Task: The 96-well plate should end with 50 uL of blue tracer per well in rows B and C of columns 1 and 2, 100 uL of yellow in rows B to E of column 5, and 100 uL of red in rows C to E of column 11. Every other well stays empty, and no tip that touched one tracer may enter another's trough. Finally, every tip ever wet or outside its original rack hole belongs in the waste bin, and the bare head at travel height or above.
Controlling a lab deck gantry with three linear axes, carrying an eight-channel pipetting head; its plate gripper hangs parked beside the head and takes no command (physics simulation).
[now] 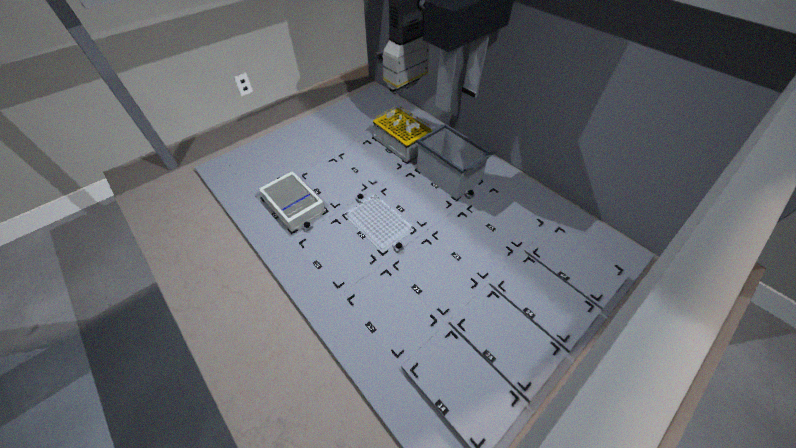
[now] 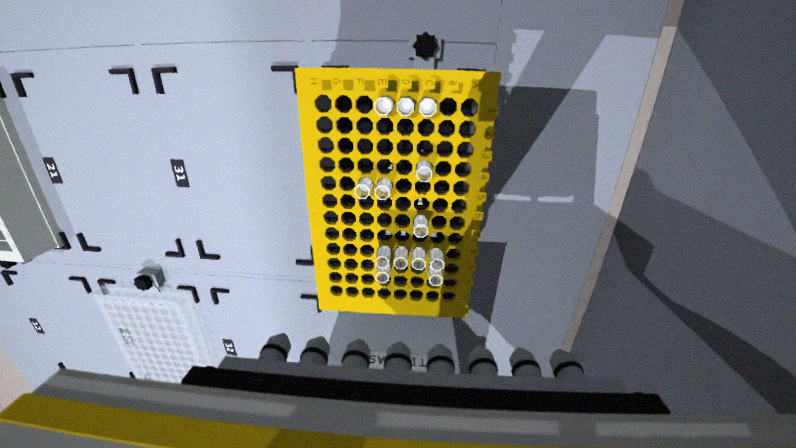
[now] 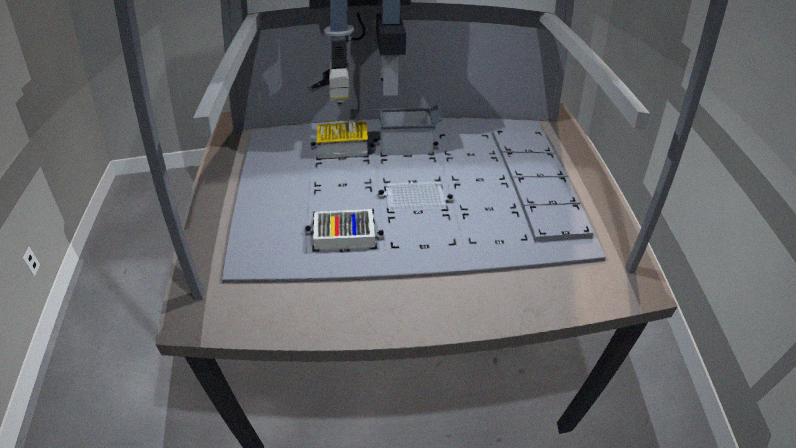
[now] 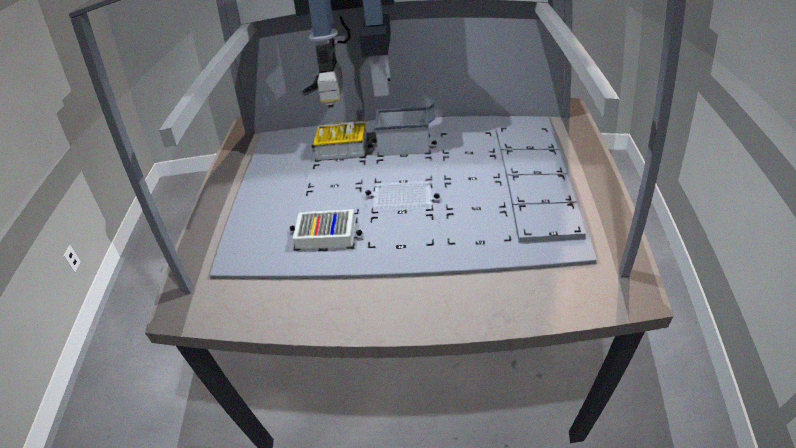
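The pipetting head (image 1: 404,64) (image 3: 339,83) (image 4: 328,86) hangs high near the yellow tip rack (image 1: 384,119) (image 2: 311,222) (image 3: 342,150) (image 4: 339,150). Its nozzles (image 2: 398,356) are bare. Tips stand in rack column 1 rows C to E, with several more scattered lower. The parked plate gripper (image 1: 459,100) hangs beside the head, fingers apart and empty. The clear 96-well plate (image 1: 381,222) (image 2: 150,328) (image 3: 414,194) (image 4: 402,195) shows no tracer colour. The white reservoir (image 1: 306,218) (image 3: 345,243) (image 4: 324,243) holds yellow (image 3: 332,225), red (image 3: 337,225) and blue (image 3: 353,224) troughs.
The grey waste bin (image 1: 445,172) (image 3: 406,141) (image 4: 402,140) stands right beside the tip rack; its inside is not readable. Dark locating knobs (image 1: 398,246) (image 2: 425,45) stand at the labware. Raised panels (image 3: 562,236) line the deck's right side. Upright frame posts flank the table.
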